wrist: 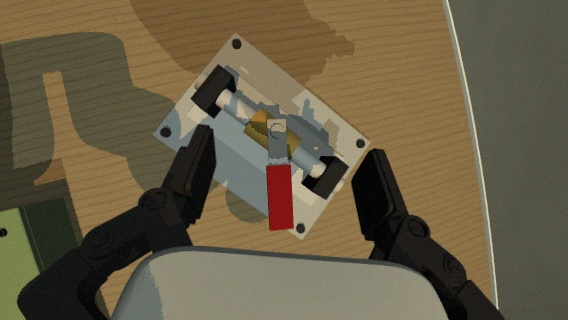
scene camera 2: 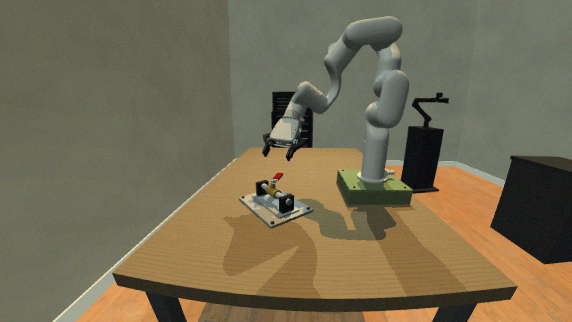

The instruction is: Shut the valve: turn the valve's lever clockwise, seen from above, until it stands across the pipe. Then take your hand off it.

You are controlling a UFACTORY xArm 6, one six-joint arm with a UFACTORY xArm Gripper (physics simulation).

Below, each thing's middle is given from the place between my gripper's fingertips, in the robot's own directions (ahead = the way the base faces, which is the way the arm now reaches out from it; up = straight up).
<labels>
Now: hand 20 mm to the left of the red valve lever [wrist: 279, 182] and 90 mm above it. The rest, counted from my hand: pale base plate [scene camera 2: 263, 213] 10 mm ahead, 20 mm to the left, 170 mm below.
</labels>
